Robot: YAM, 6 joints.
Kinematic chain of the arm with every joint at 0, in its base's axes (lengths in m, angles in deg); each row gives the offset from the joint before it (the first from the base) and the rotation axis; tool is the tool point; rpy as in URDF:
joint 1: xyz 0 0 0.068 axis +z
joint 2: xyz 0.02 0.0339 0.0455 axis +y
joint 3: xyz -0.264 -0.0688 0 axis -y
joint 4: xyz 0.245 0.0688 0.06 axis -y
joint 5: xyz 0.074 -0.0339 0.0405 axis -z
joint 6: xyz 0.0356 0 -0.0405 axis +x
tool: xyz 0 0 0 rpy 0 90 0
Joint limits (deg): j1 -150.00..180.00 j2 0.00..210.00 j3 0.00..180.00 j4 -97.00..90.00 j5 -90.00..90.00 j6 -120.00..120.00
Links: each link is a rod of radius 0.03 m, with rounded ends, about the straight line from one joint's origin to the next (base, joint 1, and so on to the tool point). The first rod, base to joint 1, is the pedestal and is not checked.
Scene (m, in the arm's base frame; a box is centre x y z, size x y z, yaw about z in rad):
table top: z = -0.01
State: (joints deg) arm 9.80 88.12 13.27 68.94 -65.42 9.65
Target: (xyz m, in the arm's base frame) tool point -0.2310 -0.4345 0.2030
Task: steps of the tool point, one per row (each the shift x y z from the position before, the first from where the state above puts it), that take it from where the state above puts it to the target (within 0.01 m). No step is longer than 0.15 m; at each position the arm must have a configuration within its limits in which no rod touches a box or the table.
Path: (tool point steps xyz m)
1: 0.0443 -0.0590 0.0098
2: 0.0256 -0.0764 0.0089
3: 0.0011 -0.0875 0.0080
4: -0.0271 -0.0904 0.0071
5: -0.0562 -0.0841 0.0062
6: -0.0830 -0.0686 0.0052
7: -0.1050 -0.0446 0.0043
8: -0.1193 -0.0141 0.0035
9: -0.1243 0.0206 0.0026

